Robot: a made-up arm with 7 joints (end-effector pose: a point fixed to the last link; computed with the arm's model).
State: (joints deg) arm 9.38 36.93 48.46 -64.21 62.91 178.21 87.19
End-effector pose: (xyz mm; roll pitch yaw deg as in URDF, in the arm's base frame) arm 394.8 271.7 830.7 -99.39 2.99 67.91
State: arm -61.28 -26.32 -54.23 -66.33 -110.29 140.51 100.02
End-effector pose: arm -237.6 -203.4 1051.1 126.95 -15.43 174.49
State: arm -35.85 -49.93 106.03 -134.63 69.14 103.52 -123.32
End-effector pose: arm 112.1 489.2 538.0 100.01 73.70 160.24
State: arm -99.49 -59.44 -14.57 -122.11 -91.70 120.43 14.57
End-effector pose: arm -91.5 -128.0 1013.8 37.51 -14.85 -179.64
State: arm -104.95 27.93 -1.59 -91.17 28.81 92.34 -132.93
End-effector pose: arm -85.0 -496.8 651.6 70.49 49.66 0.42
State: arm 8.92 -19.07 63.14 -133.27 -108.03 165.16 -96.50
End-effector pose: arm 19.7 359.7 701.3 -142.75 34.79 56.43
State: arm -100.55 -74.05 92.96 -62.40 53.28 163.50 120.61
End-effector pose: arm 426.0 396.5 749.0 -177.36 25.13 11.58
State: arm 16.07 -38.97 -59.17 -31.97 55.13 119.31 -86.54
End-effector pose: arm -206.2 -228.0 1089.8 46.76 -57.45 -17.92
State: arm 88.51 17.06 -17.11 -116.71 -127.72 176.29 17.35
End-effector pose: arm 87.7 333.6 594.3 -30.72 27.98 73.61
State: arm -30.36 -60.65 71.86 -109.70 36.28 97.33 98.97
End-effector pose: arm 156.1 514.2 802.3 87.36 70.68 -63.44
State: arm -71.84 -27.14 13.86 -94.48 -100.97 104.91 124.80
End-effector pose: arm 219.4 -225.3 1038.3 138.93 -10.83 -149.08
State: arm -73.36 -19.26 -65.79 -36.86 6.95 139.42 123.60
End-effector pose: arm -213.9 49.6 1141.3 -133.96 -11.53 -128.60
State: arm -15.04 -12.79 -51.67 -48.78 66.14 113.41 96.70
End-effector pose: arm -18.1 -259.9 1155.4 -138.83 -0.91 0.28
